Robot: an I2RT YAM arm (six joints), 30 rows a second.
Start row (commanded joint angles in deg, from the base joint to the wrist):
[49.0, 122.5, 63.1, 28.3, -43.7, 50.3]
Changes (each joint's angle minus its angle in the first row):
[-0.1, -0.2, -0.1, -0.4, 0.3, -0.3]
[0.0, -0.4, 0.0, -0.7, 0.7, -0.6]
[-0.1, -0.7, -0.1, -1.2, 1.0, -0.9]
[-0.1, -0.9, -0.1, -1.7, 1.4, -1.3]
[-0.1, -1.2, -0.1, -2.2, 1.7, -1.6]
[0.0, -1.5, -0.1, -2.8, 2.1, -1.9]
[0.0, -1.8, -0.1, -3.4, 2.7, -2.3]
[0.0, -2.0, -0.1, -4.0, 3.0, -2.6]
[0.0, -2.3, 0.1, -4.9, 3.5, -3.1]
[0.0, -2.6, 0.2, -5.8, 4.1, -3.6]
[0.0, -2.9, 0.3, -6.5, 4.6, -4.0]
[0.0, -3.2, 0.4, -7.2, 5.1, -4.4]
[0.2, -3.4, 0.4, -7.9, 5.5, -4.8]
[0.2, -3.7, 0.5, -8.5, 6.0, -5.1]
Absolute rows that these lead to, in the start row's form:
[48.9, 122.3, 63.0, 27.9, -43.4, 50.0]
[49.0, 122.1, 63.1, 27.6, -43.0, 49.7]
[48.9, 121.8, 63.0, 27.1, -42.7, 49.4]
[48.9, 121.6, 63.0, 26.6, -42.3, 49.0]
[48.9, 121.3, 63.0, 26.1, -42.0, 48.7]
[49.0, 121.0, 63.0, 25.5, -41.6, 48.4]
[49.0, 120.7, 63.0, 24.9, -41.0, 48.0]
[49.0, 120.5, 63.0, 24.3, -40.7, 47.7]
[49.0, 120.2, 63.2, 23.4, -40.2, 47.2]
[49.0, 119.9, 63.3, 22.5, -39.6, 46.7]
[49.0, 119.6, 63.4, 21.8, -39.1, 46.3]
[49.0, 119.3, 63.5, 21.1, -38.6, 45.9]
[49.2, 119.1, 63.5, 20.4, -38.2, 45.5]
[49.2, 118.8, 63.6, 19.8, -37.7, 45.2]

